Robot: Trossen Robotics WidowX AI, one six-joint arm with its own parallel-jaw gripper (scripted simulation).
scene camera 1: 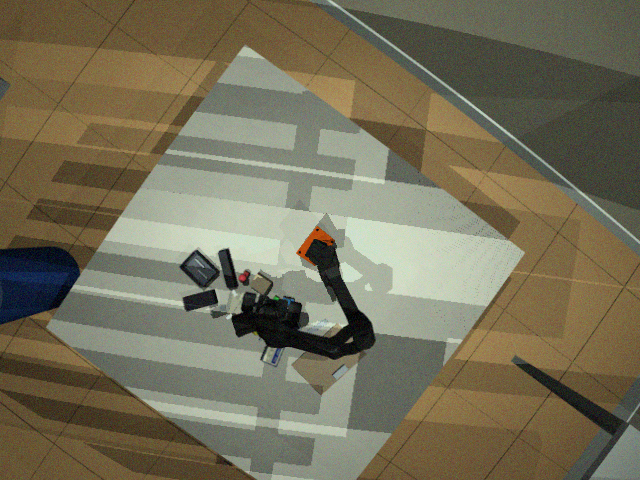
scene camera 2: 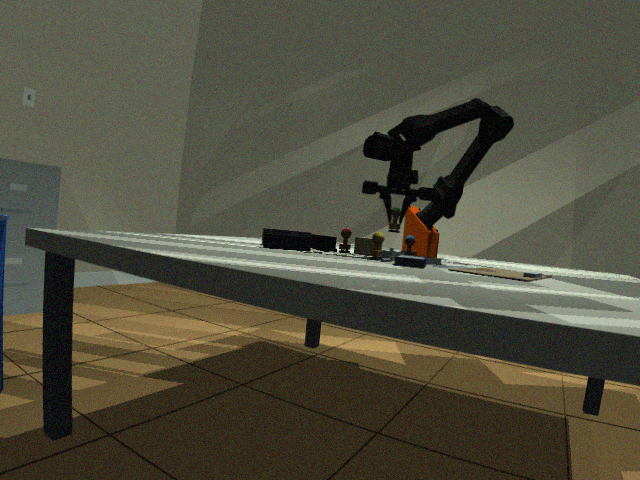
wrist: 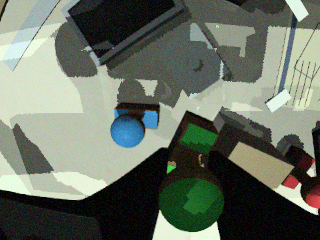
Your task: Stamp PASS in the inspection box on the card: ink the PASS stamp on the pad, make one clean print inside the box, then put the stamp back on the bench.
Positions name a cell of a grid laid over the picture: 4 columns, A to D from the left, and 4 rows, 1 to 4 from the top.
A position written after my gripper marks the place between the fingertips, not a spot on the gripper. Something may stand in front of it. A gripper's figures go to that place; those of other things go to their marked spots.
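Scene:
My gripper (wrist: C3) is 10 cm from the lens, and there's a green-knobbed stamp (wrist: C4) sitting 7 cm from the lens.

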